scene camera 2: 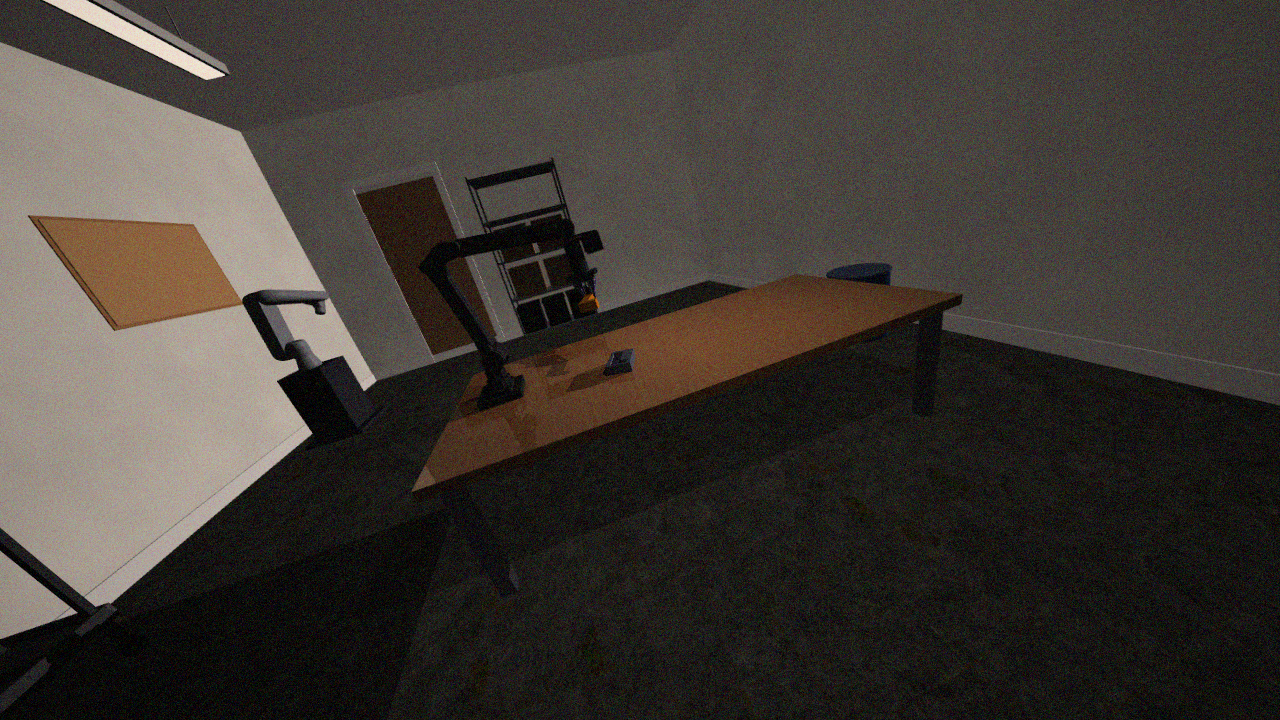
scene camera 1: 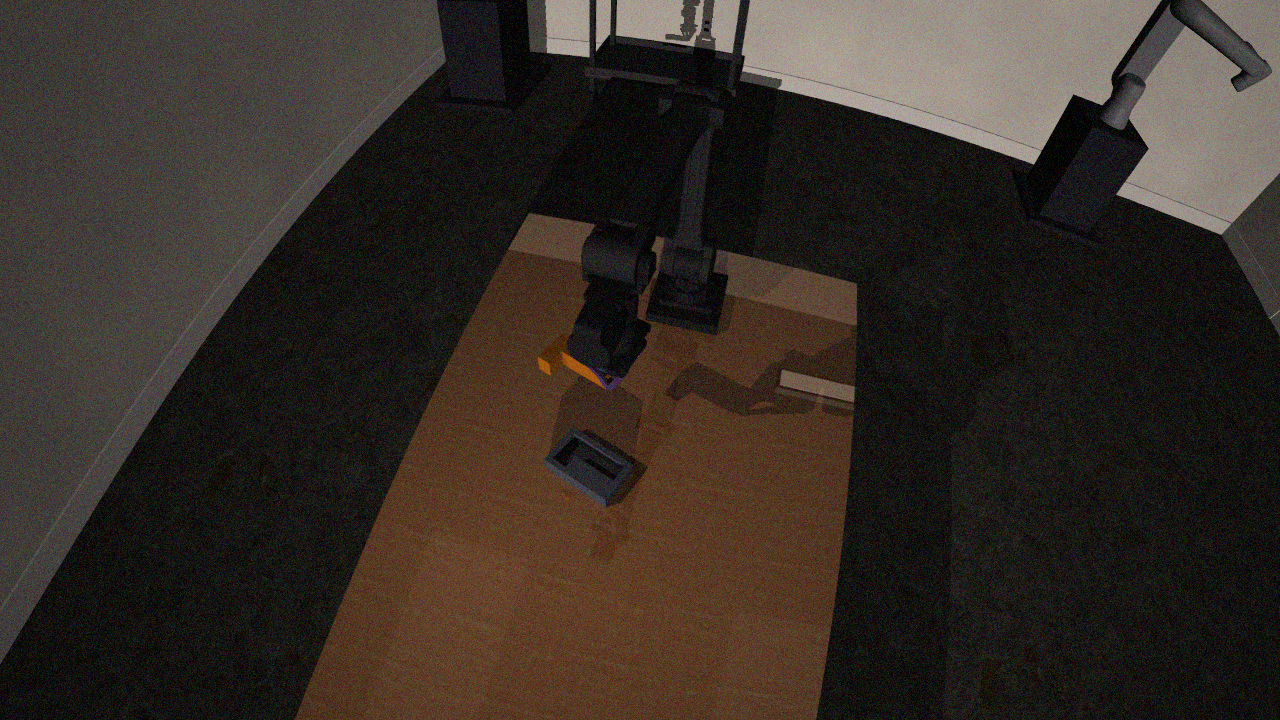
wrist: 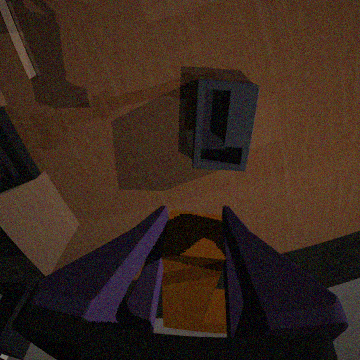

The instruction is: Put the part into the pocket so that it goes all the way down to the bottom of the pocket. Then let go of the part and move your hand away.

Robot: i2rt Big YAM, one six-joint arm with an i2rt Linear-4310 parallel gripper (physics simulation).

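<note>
The orange part is held between the purple fingers of my gripper. The gripper is shut on it and holds it well above the table. The fingers and the dark hand hide much of the part's shape. The grey-blue block with the pocket lies on the table, apart from the part. Its L-shaped pocket opens upward and shows no part inside. In the wrist view the block is beyond the fingertips, up and a little to the right.
The wooden table carries the arm's base near its end. A pale flat bar lies at the table's side edge. Shadows of the arm fall beside the block. A second arm on a pedestal stands off the table.
</note>
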